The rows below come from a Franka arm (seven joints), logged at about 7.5 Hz.
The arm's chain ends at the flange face. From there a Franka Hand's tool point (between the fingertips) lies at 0.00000 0.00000 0.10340 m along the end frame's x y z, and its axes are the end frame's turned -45 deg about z.
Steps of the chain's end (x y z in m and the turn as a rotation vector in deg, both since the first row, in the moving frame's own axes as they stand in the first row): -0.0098 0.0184 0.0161 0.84 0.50 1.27; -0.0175 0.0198 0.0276 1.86 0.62 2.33; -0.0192 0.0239 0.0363 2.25 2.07 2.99; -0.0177 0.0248 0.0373 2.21 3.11 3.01; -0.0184 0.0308 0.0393 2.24 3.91 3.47; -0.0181 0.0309 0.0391 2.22 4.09 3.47; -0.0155 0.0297 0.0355 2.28 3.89 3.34
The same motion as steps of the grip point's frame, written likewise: -0.0182 0.0057 0.0161 0.24 0.95 1.27; -0.0232 0.0001 0.0275 0.88 1.75 2.33; -0.0250 0.0032 0.0362 0.13 3.05 2.99; -0.0233 0.0063 0.0371 -0.64 3.76 3.01; -0.0270 0.0111 0.0390 -1.18 4.35 3.47; -0.0267 0.0117 0.0388 -1.32 4.46 3.47; -0.0242 0.0123 0.0352 -1.14 4.36 3.34
